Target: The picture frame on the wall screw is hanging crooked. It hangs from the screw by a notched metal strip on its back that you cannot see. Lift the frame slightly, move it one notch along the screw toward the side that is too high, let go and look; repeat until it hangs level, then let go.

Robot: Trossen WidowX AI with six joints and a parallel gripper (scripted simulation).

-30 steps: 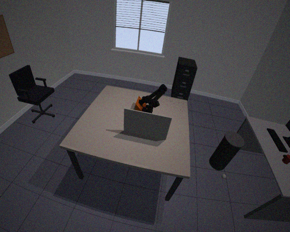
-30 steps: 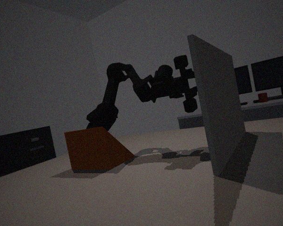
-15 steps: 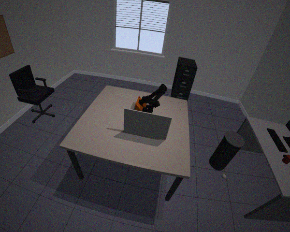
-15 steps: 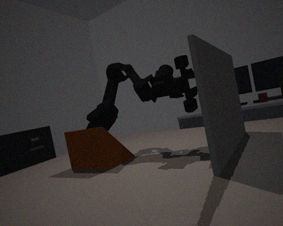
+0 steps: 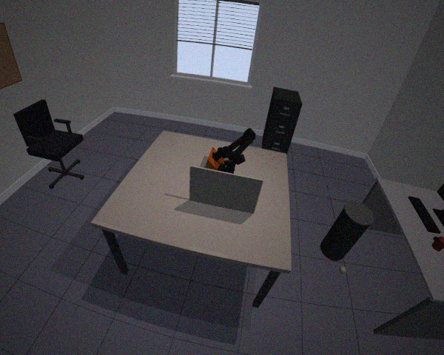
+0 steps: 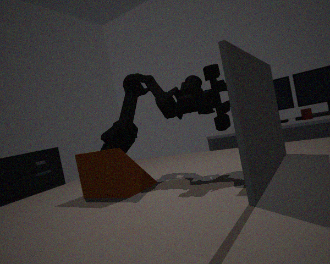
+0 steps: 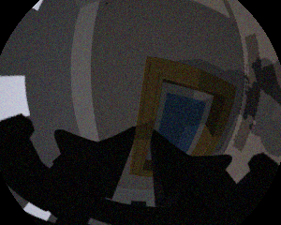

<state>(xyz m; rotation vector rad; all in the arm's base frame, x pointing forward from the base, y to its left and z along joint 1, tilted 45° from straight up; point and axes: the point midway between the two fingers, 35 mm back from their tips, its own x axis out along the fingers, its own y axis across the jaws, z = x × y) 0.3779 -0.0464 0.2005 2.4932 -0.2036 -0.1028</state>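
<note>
Right now my gripper tip is 5 cm above the picture frame, 1 cm to the right of it and 1 cm short of it. Round my gripper tip: wall panel 7 cm below, 2 cm ahead, 1 cm to the right.
</note>
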